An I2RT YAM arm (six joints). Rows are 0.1 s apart.
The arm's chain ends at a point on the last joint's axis. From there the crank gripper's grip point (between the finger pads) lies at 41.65 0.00 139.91 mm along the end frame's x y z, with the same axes.
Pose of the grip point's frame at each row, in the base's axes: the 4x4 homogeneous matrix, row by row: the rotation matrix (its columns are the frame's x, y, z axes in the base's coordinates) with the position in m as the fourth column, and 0 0 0 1 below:
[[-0.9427 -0.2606 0.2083 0.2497], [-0.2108 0.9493 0.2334 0.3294], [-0.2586 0.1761 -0.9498 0.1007], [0 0 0 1]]
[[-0.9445 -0.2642 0.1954 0.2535], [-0.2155 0.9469 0.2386 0.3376], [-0.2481 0.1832 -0.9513 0.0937], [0 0 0 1]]
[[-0.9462 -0.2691 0.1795 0.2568], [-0.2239 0.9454 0.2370 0.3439], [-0.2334 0.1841 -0.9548 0.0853], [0 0 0 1]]
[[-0.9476 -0.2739 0.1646 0.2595], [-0.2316 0.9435 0.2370 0.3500], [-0.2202 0.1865 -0.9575 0.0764], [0 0 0 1]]
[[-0.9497 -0.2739 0.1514 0.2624], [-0.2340 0.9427 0.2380 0.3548], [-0.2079 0.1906 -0.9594 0.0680], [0 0 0 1]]
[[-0.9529 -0.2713 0.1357 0.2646], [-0.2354 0.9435 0.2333 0.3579], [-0.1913 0.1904 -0.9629 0.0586], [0 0 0 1]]
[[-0.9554 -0.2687 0.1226 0.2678], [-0.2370 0.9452 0.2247 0.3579], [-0.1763 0.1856 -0.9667 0.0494], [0 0 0 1]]
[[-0.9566 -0.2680 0.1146 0.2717], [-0.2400 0.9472 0.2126 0.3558], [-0.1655 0.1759 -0.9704 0.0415], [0 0 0 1]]
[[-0.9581 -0.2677 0.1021 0.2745], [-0.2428 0.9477 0.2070 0.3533], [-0.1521 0.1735 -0.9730 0.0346], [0 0 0 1]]
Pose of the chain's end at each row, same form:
[[-0.9427 -0.2606 0.2083 0.2598], [-0.2108 0.9493 0.2334 0.3055], [-0.2586 0.1761 -0.9498 0.2444], [0 0 0 1]]
[[-0.9445 -0.2642 0.1954 0.2655], [-0.2155 0.9469 0.2386 0.3132], [-0.2481 0.1832 -0.9513 0.2371], [0 0 0 1]]
[[-0.9462 -0.2691 0.1795 0.2711], [-0.2239 0.9454 0.2370 0.3201], [-0.2334 0.1841 -0.9548 0.2286], [0 0 0 1]]
[[-0.9476 -0.2739 0.1646 0.2759], [-0.2316 0.9435 0.2370 0.3265], [-0.2202 0.1865 -0.9575 0.2195], [0 0 0 1]]
[[-0.9497 -0.2739 0.1514 0.2808], [-0.2340 0.9427 0.2380 0.3312], [-0.2079 0.1906 -0.9594 0.2109], [0 0 0 1]]
[[-0.9529 -0.2713 0.1357 0.2853], [-0.2354 0.9435 0.2333 0.3351], [-0.1913 0.1904 -0.9629 0.2013], [0 0 0 1]]
[[-0.9554 -0.2687 0.1226 0.2904], [-0.2370 0.9452 0.2247 0.3363], [-0.1763 0.1856 -0.9667 0.1920], [0 0 0 1]]
[[-0.9566 -0.2680 0.1146 0.2955], [-0.2400 0.9472 0.2126 0.3361], [-0.1655 0.1759 -0.9704 0.1842], [0 0 0 1]]
[[-0.9581 -0.2677 0.1021 0.3001], [-0.2428 0.9477 0.2070 0.3345], [-0.1521 0.1735 -0.9730 0.1771], [0 0 0 1]]

